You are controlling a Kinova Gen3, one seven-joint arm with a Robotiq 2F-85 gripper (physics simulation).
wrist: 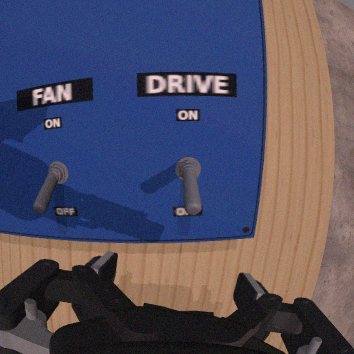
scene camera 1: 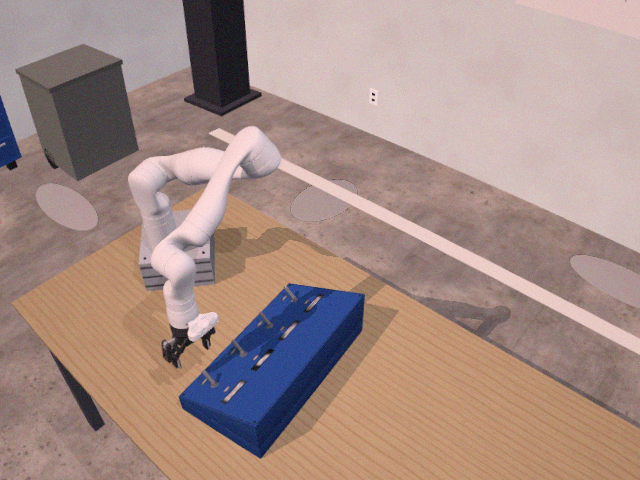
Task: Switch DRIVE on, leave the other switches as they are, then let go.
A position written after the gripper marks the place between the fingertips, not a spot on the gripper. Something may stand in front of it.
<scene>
In view: the gripper [scene camera 1: 192, 357] and a blue switch panel [scene camera 1: 256, 394].
The gripper also shows in the wrist view [wrist: 176, 277]. The blue switch panel is seen too in the wrist view [wrist: 118, 105].
</scene>
